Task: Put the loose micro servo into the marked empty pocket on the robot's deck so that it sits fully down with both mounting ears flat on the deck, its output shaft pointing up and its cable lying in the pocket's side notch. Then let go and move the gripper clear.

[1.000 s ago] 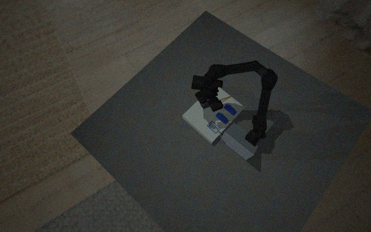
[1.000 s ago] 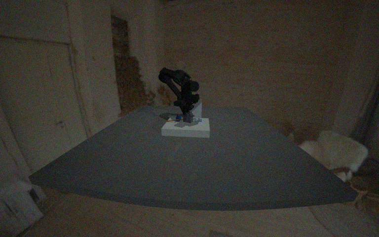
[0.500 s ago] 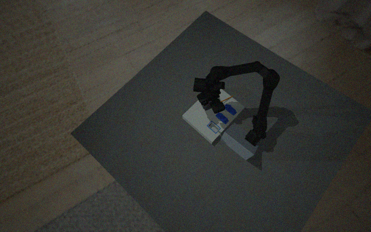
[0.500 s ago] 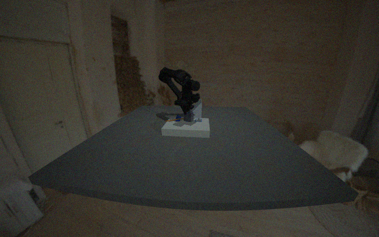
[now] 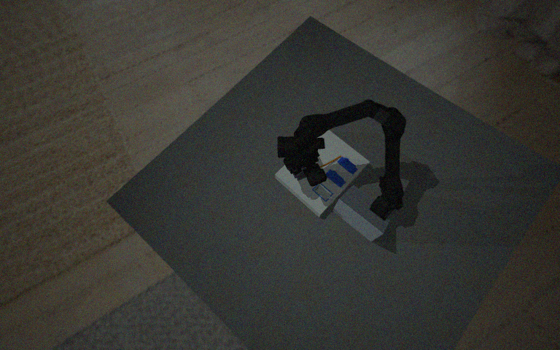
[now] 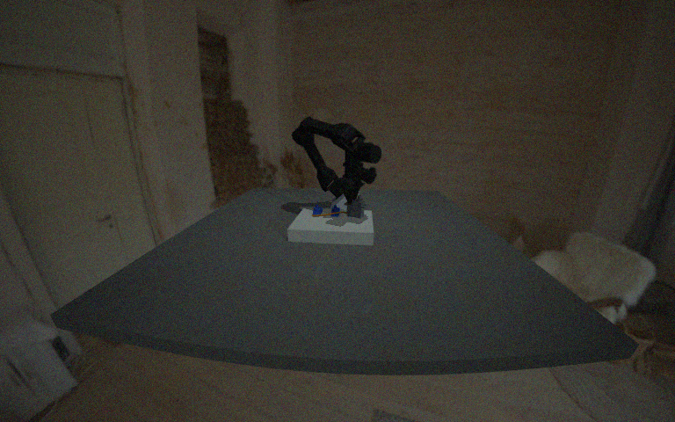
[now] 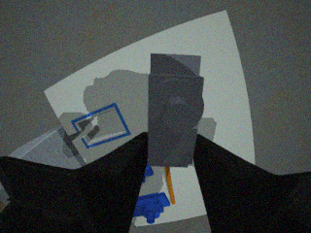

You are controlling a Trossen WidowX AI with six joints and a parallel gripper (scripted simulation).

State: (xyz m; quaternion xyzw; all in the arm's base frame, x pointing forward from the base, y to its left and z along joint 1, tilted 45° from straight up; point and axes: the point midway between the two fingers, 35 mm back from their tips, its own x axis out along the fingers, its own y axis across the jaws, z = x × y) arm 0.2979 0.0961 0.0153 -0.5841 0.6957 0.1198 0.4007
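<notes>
The white deck lies 10 mm ahead of my gripper tip, 70 mm to the right of it and 100 mm below it.
</notes>
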